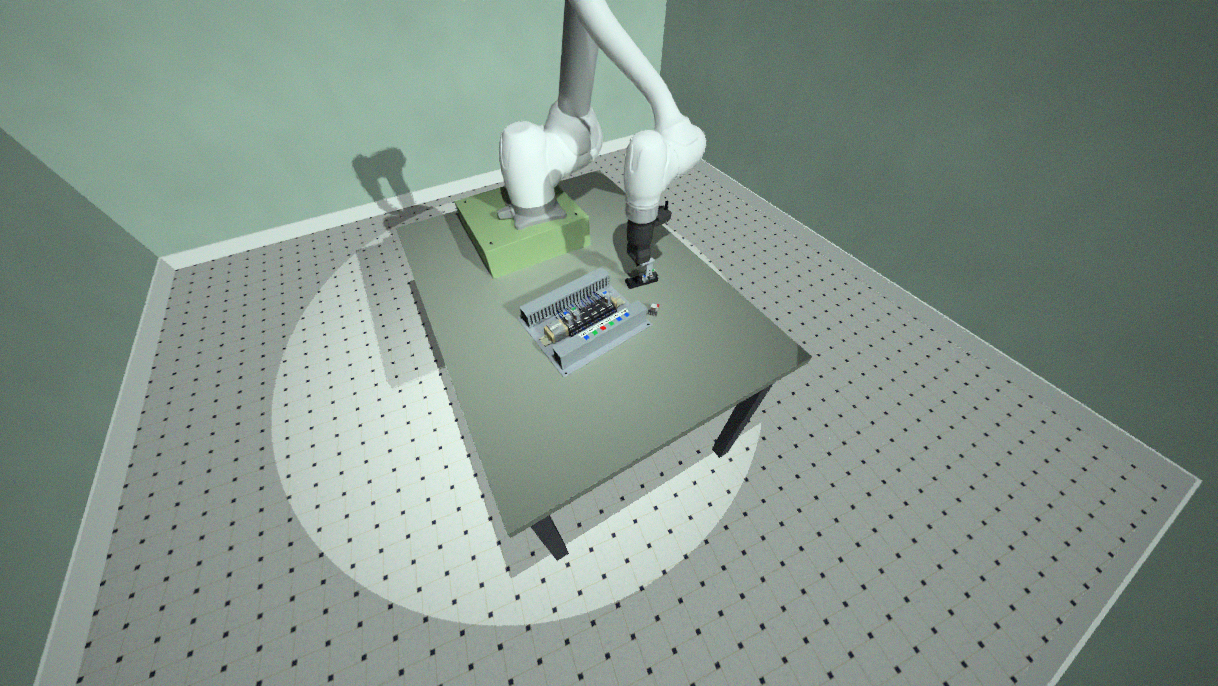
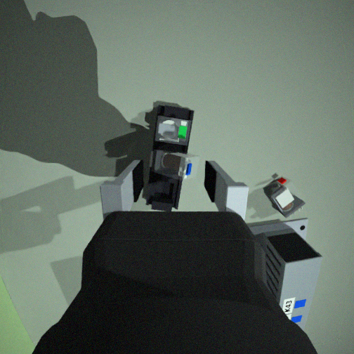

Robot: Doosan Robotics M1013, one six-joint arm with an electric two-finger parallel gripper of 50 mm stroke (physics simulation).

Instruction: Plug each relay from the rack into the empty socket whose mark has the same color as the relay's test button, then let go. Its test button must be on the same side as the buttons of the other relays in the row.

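Pixels of known places: gripper, fingertip midpoint: (image 1: 643, 269); arm's base, origin of the base link: (image 1: 535, 211).
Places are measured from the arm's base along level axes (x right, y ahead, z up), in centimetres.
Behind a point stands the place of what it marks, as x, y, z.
Observation:
The black rack (image 1: 632, 282) {-21.8, 36.3, -10.8} (image 2: 162, 194) stands on the table below my gripper (image 1: 646, 270) {-24.9, 37.5, -5.4} (image 2: 173, 173). The gripper is open, with its fingers on either side of the rack's near part and nothing between them. A clear relay with a green button (image 2: 169, 131) sits in the rack's far bay. A relay with a blue button (image 2: 171, 162) is in the middle bay and looks tilted to the right. The near bay looks empty. A relay with a red button (image 1: 652, 310) {-21.4, 51.8, -9.0} (image 2: 284, 198) lies on the table, off the rack. The socket row (image 1: 588, 317) {-2.0, 47.9, -8.1} has coloured marks (image 1: 603, 328) {-3.5, 56.2, -4.8}; its empty sockets are too small to tell.
Grey slotted wire ducts stand along both sides of the socket row; the front duct (image 1: 596, 339) {-0.7, 58.2, -6.1} (image 2: 300, 255) is close to the red-button relay. The green robot base (image 1: 528, 249) {7.1, 14.6, -4.2} stands behind the panel. The table's right edge runs beyond the rack.

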